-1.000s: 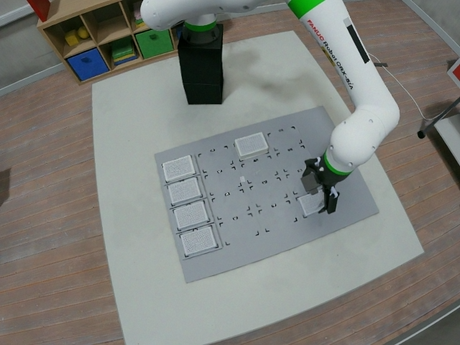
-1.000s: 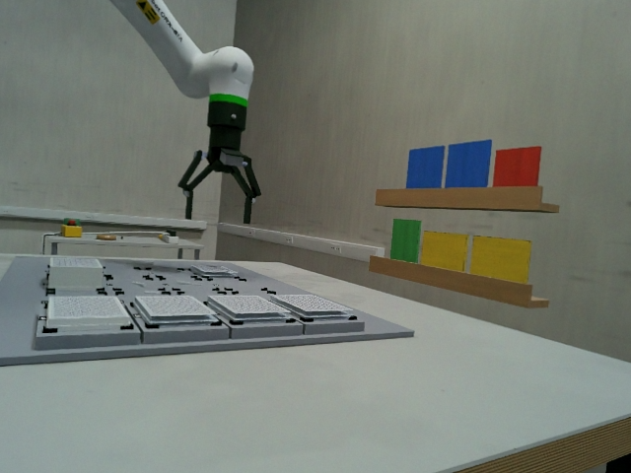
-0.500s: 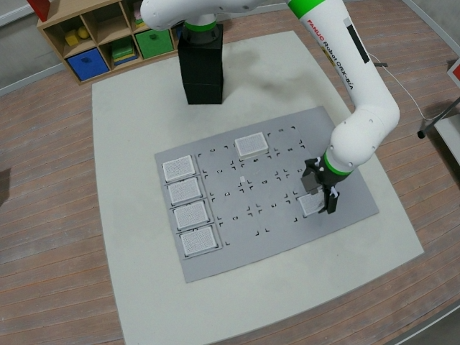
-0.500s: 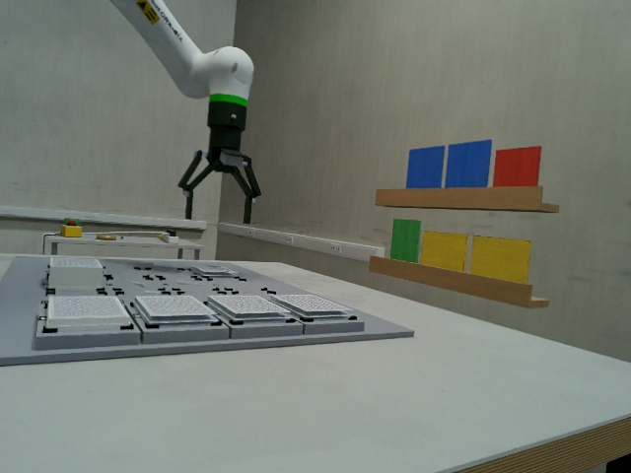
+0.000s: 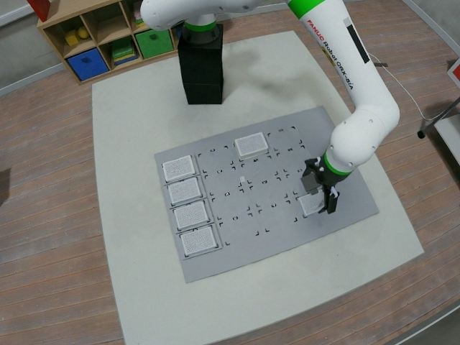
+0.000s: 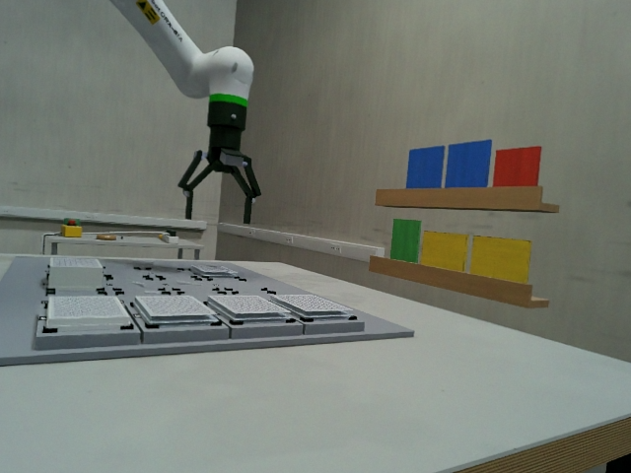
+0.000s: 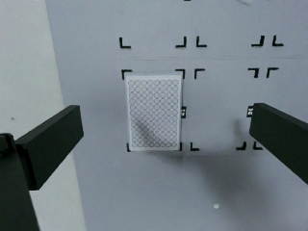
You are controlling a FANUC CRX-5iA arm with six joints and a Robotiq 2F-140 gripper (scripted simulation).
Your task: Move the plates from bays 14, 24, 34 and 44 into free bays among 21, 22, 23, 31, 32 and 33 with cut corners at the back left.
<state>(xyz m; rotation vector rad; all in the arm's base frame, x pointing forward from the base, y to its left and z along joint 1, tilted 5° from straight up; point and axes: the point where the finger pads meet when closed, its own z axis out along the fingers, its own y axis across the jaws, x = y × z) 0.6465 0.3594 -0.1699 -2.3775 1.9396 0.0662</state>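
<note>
Now: the sealed plate 140 mm below my hand and 40 mm to the left of it. From my hand the other things lie so: sealed deep-well block 280 mm behind, 190 mm to the right, 120 mm below.
</note>
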